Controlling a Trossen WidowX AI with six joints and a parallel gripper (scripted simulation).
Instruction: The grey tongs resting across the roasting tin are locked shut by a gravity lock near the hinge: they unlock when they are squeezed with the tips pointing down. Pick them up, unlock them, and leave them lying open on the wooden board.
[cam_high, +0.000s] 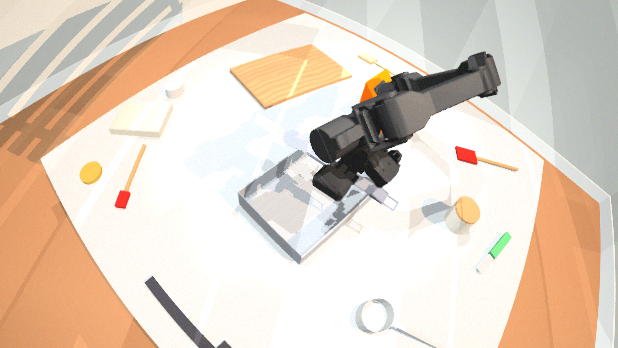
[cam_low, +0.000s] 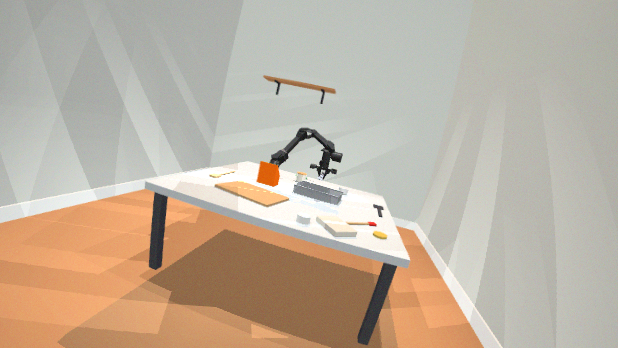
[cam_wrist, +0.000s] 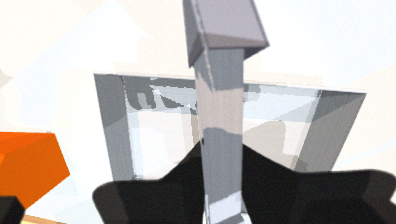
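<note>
The wooden board is 33 cm behind my gripper tip, 41 cm to the right of it and 9 cm below it. The rest, counted from my gripper tip: grey roasting tin: 1 cm ahead, 5 cm to the right, 7 cm below; then white block: 16 cm ahead, 60 cm to the right, 8 cm below; then tan-topped cylinder: 18 cm behind, 30 cm to the left, 6 cm below.
</note>
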